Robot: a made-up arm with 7 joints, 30 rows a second.
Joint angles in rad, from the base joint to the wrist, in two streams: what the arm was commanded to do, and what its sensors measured. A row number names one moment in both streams.
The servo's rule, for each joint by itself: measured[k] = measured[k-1] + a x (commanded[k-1-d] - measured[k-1]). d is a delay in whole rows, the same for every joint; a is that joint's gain. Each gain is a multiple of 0.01, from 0.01 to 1. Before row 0 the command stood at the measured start. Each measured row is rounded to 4 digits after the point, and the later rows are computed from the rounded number. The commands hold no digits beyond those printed.
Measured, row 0:
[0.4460 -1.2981 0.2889 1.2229 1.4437 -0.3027 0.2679]
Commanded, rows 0 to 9:
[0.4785 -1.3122 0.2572 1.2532 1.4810 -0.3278 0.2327]
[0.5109 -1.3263 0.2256 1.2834 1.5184 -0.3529 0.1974]
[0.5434 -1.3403 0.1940 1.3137 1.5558 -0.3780 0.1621]
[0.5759 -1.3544 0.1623 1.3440 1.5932 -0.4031 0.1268]
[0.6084 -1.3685 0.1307 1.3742 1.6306 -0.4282 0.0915]
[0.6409 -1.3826 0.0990 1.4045 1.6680 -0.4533 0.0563]
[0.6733 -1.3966 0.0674 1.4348 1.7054 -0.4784 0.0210]
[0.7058 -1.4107 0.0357 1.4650 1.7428 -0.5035 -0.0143]
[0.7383 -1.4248 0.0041 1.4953 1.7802 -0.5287 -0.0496]
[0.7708 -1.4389 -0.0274 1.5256 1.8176 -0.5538 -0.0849]
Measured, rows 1 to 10:
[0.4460 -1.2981 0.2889 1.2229 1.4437 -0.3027 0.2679]
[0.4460 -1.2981 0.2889 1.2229 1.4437 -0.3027 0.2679]
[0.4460 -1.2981 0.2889 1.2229 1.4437 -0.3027 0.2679]
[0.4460 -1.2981 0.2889 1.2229 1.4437 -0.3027 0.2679]
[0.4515 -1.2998 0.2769 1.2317 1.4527 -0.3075 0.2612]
[0.4616 -1.3030 0.2574 1.2467 1.4685 -0.3161 0.2491]
[0.4755 -1.3075 0.2333 1.2661 1.4895 -0.3279 0.2326]
[0.4926 -1.3131 0.2063 1.2887 1.5144 -0.3422 0.2125]
[0.5123 -1.3197 0.1776 1.3135 1.5423 -0.3585 0.1895]
[0.5342 -1.3272 0.1477 1.3399 1.5725 -0.3765 0.1642]
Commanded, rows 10 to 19:
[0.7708 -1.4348 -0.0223 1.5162 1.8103 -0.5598 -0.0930]
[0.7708 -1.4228 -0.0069 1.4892 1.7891 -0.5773 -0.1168]
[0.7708 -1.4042 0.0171 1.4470 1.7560 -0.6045 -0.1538]
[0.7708 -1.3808 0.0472 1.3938 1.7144 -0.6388 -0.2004]
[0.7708 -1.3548 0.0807 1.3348 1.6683 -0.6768 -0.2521]
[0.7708 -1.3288 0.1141 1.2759 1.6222 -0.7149 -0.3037]
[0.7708 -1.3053 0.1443 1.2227 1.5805 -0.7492 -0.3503]
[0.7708 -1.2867 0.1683 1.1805 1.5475 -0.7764 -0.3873]
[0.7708 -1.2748 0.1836 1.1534 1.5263 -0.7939 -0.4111]
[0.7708 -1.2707 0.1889 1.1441 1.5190 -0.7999 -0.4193]
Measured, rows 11 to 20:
[0.5578 -1.3355 0.1172 1.3674 1.6044 -0.3959 0.1370]
[0.5830 -1.3445 0.0862 1.3957 1.6376 -0.4163 0.1083]
[0.6094 -1.3541 0.0550 1.4246 1.6718 -0.4377 0.0783]
[0.6368 -1.3643 0.0237 1.4539 1.7068 -0.4598 0.0473]
[0.6596 -1.3728 0.0062 1.4720 1.7316 -0.4788 0.0206]
[0.6785 -1.3788 0.0012 1.4770 1.7454 -0.4975 -0.0055]
[0.6942 -1.3818 0.0072 1.4683 1.7479 -0.5178 -0.0337]
[0.7072 -1.3817 0.0224 1.4467 1.7399 -0.5408 -0.0654]
[0.7180 -1.3785 0.0446 1.4142 1.7227 -0.5666 -0.1009]
[0.7270 -1.3725 0.0710 1.3741 1.6986 -0.5948 -0.1394]

